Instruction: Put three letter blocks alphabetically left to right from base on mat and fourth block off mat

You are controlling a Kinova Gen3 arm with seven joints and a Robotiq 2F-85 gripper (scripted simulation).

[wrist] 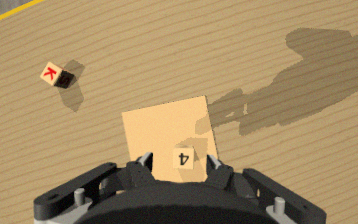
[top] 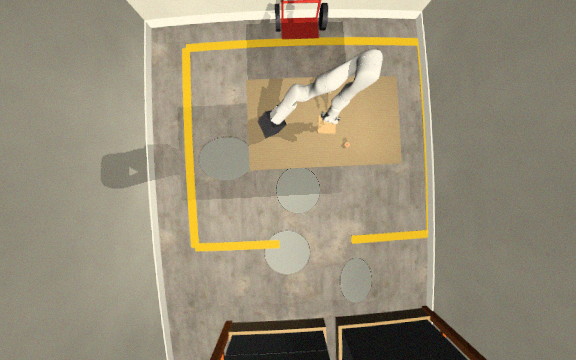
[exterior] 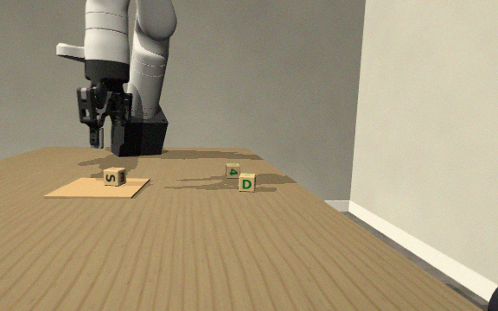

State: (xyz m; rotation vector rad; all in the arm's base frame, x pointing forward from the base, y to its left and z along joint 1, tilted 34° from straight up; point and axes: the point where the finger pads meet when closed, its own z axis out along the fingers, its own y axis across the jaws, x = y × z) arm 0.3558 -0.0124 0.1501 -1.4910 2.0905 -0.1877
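Right now my hand is 10 mm short of the tan mat, 10 mm to the left of it and 90 mm above it.
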